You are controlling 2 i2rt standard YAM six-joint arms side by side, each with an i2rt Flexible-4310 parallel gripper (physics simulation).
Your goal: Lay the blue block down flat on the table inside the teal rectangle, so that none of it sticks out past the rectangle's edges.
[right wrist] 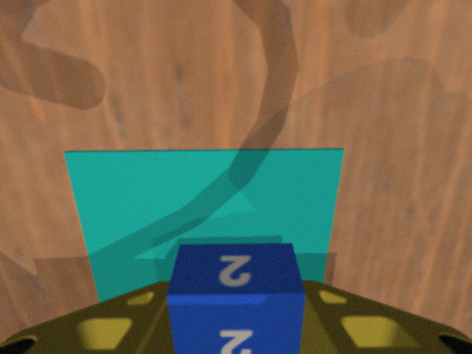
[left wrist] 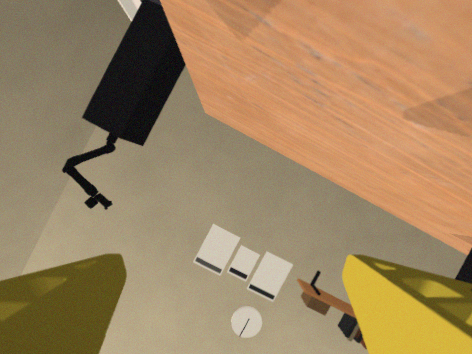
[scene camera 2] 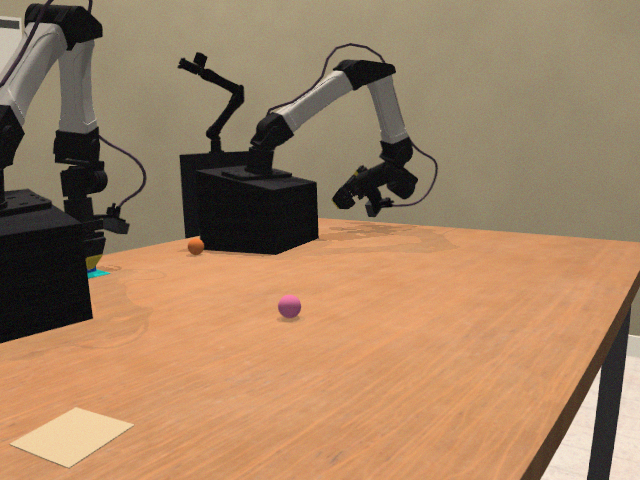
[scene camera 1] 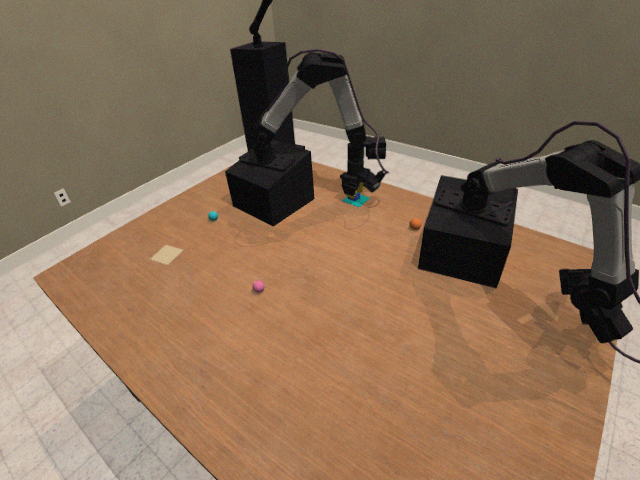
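Where they show: left gripper, fingertip midpoint: (left wrist: 234, 264) (scene camera 2: 341, 193); right gripper, fingertip midpoint: (right wrist: 236, 296) (scene camera 2: 87, 268) (scene camera 1: 354, 196); left arm's base, link origin: (scene camera 2: 257, 176) (scene camera 1: 473, 207); right arm's base, link origin: (scene camera 1: 267, 161).
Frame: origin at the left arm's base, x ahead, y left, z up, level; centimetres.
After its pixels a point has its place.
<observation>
The blue block (scene camera 1: 355, 196) @(x -10.0, y -42.0, z -14.4 cm) (right wrist: 235, 272) @(x -11.1, y -41.7, z -15.1 cm), marked with a 2, is between the yellow fingers of my right gripper (scene camera 1: 354, 192) @(x -11.2, y -42.9, z -15.5 cm) (scene camera 2: 93, 262) @(x -11.2, y -42.9, z -15.5 cm) (right wrist: 236, 296) @(x -11.2, y -42.9, z -15.5 cm), which is shut on it. The block is low over the teal rectangle (scene camera 1: 356, 203) @(x -9.5, y -41.3, z -16.9 cm) (scene camera 2: 101, 273) @(x -9.5, y -40.7, z -16.9 cm) (right wrist: 150, 185) @(x -13.3, y -39.9, z -16.9 cm), with teal showing beyond it and on both sides in the right wrist view. I cannot tell whether it touches the table. The rectangle's near edge in that view is hidden by the block and fingers. My left gripper (scene camera 1: 610, 330) (scene camera 2: 342, 200) @(x 3.0, y 33.9, z -7.4 cm) (left wrist: 234, 264) @(x 3.0, y 33.9, z -7.4 cm) is open and empty, raised above the table.
An orange ball (scene camera 1: 415, 223) @(x -4.0, y -16.9, z -13.8 cm) (scene camera 2: 195, 246) @(x -4.0, y -18.6, z -14.7 cm) lies near the left arm's black base (scene camera 1: 457, 248) @(x 10.8, y 0.0, z -6.7 cm). A teal ball (scene camera 1: 212, 215) @(x 24.5, y -79.8, z -14.2 cm), a pink ball (scene camera 1: 258, 286) @(x 42.8, y -42.6, z -14.2 cm) (scene camera 2: 289, 306) @(x 43.0, y -44.8, z -14.9 cm) and a cream square (scene camera 1: 166, 254) @(x 45.4, y -80.4, z -16.9 cm) (scene camera 2: 72, 436) @(x 45.7, y -80.6, z -16.9 cm) are farther away. The right arm's base (scene camera 1: 271, 188) @(x 14.6, y -59.0, z -3.0 cm) stands left of the rectangle.
</observation>
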